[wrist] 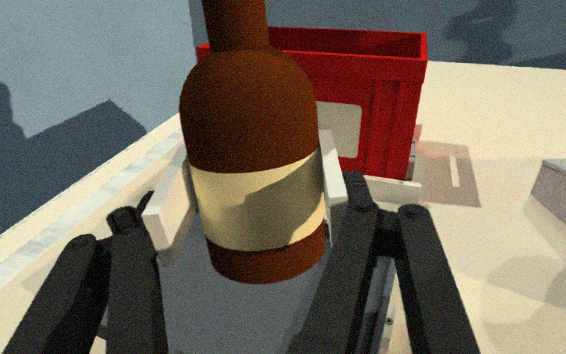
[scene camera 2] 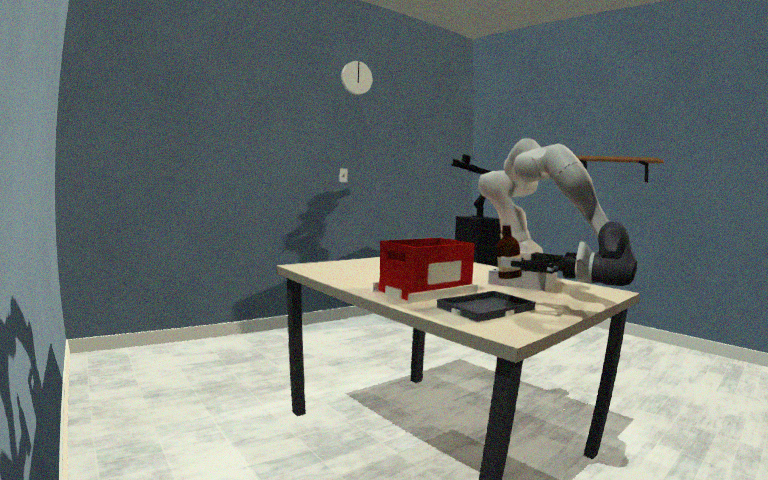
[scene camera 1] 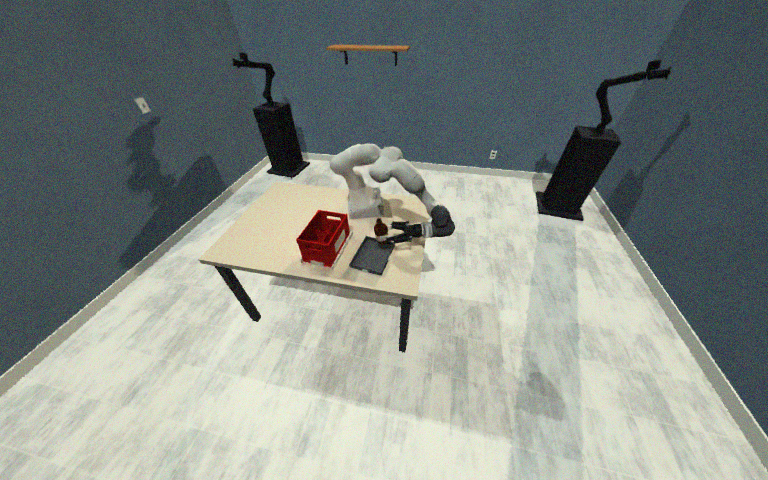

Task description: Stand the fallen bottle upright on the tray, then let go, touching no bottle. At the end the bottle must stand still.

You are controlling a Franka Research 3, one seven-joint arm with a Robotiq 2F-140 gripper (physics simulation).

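The brown bottle (scene camera 1: 380,228) (scene camera 2: 508,249) (wrist: 250,110) with a cream label is upright or very nearly so, neck up. My gripper (scene camera 1: 386,232) (scene camera 2: 514,263) (wrist: 257,159) is shut on the bottle, with its light pads on both sides of the label, and lies almost level, reaching in from the right in both scene views. The dark grey tray (scene camera 1: 370,255) (scene camera 2: 487,306) (wrist: 235,320) lies on the table. In scene camera 2 the bottle's base shows higher than the tray's far rim, with a gap between them. In the wrist view the tray's floor shows below the base.
A red crate (scene camera 1: 321,243) (scene camera 2: 425,271) (wrist: 390,120) stands on the table (scene camera 1: 266,237) (scene camera 2: 334,271) (wrist: 500,105) beside the tray, on its left in the scene views. The arm's pale base block (scene camera 2: 526,279) is behind the bottle. Two black pedestals (scene camera 1: 278,135) (scene camera 1: 580,169) stand beyond the table.
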